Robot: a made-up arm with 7 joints.
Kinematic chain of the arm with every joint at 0, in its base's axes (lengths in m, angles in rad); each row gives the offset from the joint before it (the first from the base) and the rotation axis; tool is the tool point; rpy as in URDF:
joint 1: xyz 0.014 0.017 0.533 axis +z
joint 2: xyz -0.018 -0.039 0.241 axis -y
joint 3: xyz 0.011 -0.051 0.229 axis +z
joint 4: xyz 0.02 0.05 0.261 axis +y
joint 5: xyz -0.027 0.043 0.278 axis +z
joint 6: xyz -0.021 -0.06 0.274 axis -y
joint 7: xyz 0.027 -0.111 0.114 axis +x
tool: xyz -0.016 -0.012 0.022 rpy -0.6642 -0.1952 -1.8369
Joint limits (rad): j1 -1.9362..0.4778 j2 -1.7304..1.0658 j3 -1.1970..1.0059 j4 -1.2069..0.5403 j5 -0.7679..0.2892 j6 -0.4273..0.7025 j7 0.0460..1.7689
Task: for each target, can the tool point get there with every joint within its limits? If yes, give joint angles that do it. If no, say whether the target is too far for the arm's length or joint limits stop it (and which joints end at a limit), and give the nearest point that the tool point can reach.
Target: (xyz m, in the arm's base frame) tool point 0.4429 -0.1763 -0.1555
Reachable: no: joint limits stop it (at a limit: joint 2, joint 4, joint 5, joint 6) | nearest point 0.8555 -0.3622 0.1830 | short by 0.565 m
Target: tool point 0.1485 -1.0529 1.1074
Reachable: yes | joints -1.4435 -1.4190 -0.9746 -0.3062 0.0346 -0.3392 0.3400
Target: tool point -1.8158 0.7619 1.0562
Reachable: no: too far | nearest point -1.0522 0.4510 1.0458 | short by 0.825 m
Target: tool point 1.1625 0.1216 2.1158
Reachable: no: too far | nearest point 0.7906 0.0877 1.6884 | short by 0.568 m
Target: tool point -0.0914 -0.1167 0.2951
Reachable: no: joint limits stop it (at a limit: joint 1, joint 2, joint 4, joint 5, joint 6) | nearest point -0.6483 -0.3977 0.4521 | short by 0.643 m
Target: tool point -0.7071 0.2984 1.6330
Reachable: yes | joints -0.7014 0.4566 0.4163 -0.2361 -0.5926 0.4512 1.1374
